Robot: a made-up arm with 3 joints. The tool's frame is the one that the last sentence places.
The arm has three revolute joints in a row. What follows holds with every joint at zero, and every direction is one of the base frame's. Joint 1 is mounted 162.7 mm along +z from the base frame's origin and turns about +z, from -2.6 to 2.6 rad. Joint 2 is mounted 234 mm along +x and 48.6 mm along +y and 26.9 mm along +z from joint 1 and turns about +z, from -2.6 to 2.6 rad. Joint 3 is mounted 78.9 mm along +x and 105.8 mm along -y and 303.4 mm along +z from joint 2 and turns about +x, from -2.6 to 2.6 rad. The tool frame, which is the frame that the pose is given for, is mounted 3.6 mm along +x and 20.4 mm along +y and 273.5 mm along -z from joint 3; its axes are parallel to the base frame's.
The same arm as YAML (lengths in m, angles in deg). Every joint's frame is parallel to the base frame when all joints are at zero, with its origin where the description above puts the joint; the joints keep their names.
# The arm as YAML. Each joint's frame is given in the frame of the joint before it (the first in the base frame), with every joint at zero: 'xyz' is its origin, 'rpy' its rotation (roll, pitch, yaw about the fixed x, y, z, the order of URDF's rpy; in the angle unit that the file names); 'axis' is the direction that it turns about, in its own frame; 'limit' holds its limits. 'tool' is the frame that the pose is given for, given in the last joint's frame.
units:
  length: m
  angle: deg
joints:
  - name: joint 1
    type: revolute
    origin:
      xyz: [0.0, 0.0, 0.1627]
      rpy: [0.0, 0.0, 0.0]
    axis: "+z"
    limit:
      lower: -148.97
      upper: 148.97
  - name: joint 2
    type: revolute
    origin:
      xyz: [0.234, 0.0486, 0.0269]
      rpy: [0.0, 0.0, 0.0]
    axis: "+z"
    limit:
      lower: -148.97
      upper: 148.97
  - name: joint 3
    type: revolute
    origin:
      xyz: [0.0789, -0.1058, 0.3034]
      rpy: [0.0, 0.0, 0.0]
    axis: "+x"
    limit:
      lower: -148.97
      upper: 148.97
tool:
  origin:
    xyz: [0.0036, 0.0204, -0.2735]
    rpy: [0.0, 0.0, 0.0]

